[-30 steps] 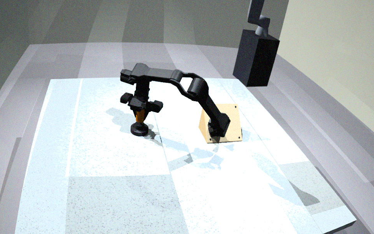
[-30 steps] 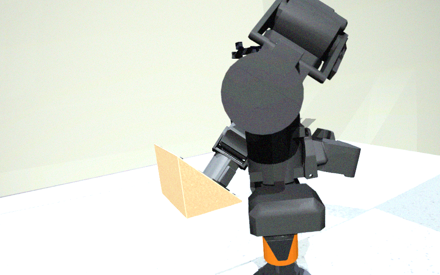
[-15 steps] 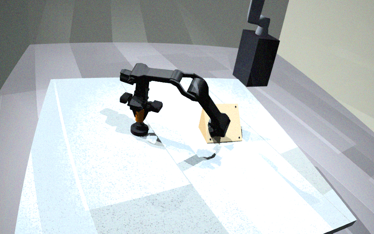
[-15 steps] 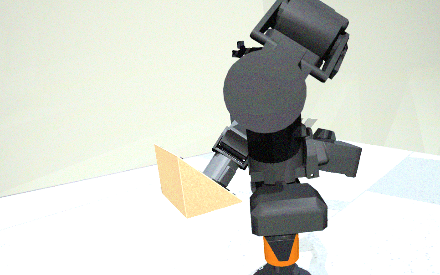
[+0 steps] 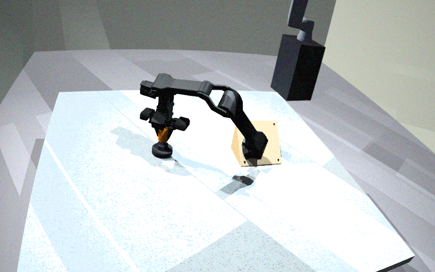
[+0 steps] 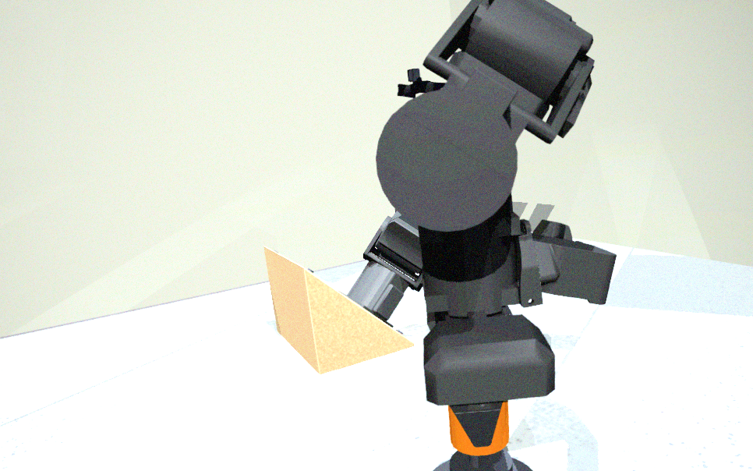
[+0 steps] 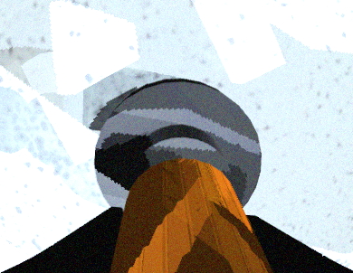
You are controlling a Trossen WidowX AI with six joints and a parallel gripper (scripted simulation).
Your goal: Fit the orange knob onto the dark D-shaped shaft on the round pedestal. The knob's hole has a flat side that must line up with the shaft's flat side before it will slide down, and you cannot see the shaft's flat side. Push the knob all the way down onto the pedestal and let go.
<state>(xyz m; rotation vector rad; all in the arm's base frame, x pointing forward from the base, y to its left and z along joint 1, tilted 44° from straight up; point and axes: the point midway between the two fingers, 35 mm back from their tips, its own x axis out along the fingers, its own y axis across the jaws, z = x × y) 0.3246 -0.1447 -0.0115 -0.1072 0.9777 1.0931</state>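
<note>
Right now the orange knob is 20 mm above my gripper tip. Round my gripper tip: round dark pedestal: 40 mm below.
</note>
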